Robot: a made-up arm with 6 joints. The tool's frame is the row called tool.
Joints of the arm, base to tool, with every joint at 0 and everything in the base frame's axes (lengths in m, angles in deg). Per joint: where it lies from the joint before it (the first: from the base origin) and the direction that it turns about. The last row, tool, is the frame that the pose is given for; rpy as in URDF.
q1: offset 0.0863 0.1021 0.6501 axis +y
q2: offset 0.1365 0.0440 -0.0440 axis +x
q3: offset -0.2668 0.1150 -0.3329 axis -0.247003 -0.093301 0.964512
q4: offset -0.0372 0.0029 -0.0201 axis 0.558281 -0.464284 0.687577
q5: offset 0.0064 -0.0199 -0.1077 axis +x
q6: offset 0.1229 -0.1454 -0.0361 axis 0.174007 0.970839 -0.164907
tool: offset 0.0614 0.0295 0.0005 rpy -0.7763 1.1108 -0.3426
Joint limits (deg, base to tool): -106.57..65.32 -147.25..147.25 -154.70..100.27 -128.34..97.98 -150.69..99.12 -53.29..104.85
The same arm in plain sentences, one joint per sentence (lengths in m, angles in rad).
The arm has six revolute joints in a row. What follows holds with every joint at zero, and every direction is one of the base frame's.
Joint 1 lies 0.0863 m along +x and 0.1021 m along +y and 0.6501 m along +z from the base frame's origin and rotates about +y, from -1.86 to 1.14 rad.
Joint 2 lies 0.1365 m along +x and 0.044 m along +y and 0.044 m along -z from joint 1 and rotates about +x, from -2.57 to 2.57 rad.
Joint 3 lies 0.2668 m along -x and 0.115 m along +y and 0.3329 m along -z from joint 2 and rotates about the direction (-0.247003, -0.093301, 0.964512), from -2.7 to 1.75 rad.
Joint 4 lies 0.0372 m along -x and 0.0029 m along +y and 0.0201 m along -z from joint 3 and rotates about the direction (0.558281, -0.464284, 0.687577), from -2.24 to 1.7101 rad.
Joint 5 lies 0.0064 m along +x and 0.0199 m along -y and 0.1077 m along -z from joint 4 and rotates about +x, from -2.63 to 1.73 rad.
Joint 6 lies 0.1229 m along +x and 0.1454 m along -y and 0.0361 m along -z from joint 5 and rotates about the direction (0.174007, 0.970839, -0.164907), from -0.9301 to 1.83 rad.
The tool frame, which is the frame that the pose is given for, lies 0.0614 m along +x and 0.0295 m along +y and 0.0005 m along +z from joint 6; its axes are the base frame's turned by roll -0.0135, pitch 0.0194 and yaw -0.006 rad (as in URDF: about the fixed x, then y, then z).

